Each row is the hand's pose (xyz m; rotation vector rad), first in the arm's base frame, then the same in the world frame.
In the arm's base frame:
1: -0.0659 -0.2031 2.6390 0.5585 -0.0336 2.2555
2: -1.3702 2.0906 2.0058 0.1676 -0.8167 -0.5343
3: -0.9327 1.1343 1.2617 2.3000 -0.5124 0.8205
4: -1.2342 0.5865 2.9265 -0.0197 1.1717 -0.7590
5: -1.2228 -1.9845 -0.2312 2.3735 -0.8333 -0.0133
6: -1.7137 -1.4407 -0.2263 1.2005 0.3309 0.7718
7: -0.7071 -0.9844 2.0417 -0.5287 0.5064 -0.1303
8: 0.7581 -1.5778 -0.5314 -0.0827 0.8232 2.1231
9: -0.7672 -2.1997 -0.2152 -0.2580 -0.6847 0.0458
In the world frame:
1: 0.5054 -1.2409 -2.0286 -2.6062 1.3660 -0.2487
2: 1.9208 -2.7162 -0.2444 1.4470 1.5808 -0.9925
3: 0.9760 -1.8579 -0.0703 -1.5488 0.1961 1.3917
4: 0.9183 -2.5785 -1.6951 -1.1064 -2.4740 -1.0658
5: -2.3693 -0.9473 0.0689 -1.1368 -0.3278 1.8814
6: -2.0439 -1.5159 0.3968 -2.3578 -0.5375 0.2493
7: -0.5891 -1.4582 -1.6637 1.6646 1.7190 0.9458
8: -1.4559 0.8814 0.0377 -2.3799 1.0120 -1.4490
9: -2.4071 -0.4889 -0.1375 1.7303 1.0603 -0.3773

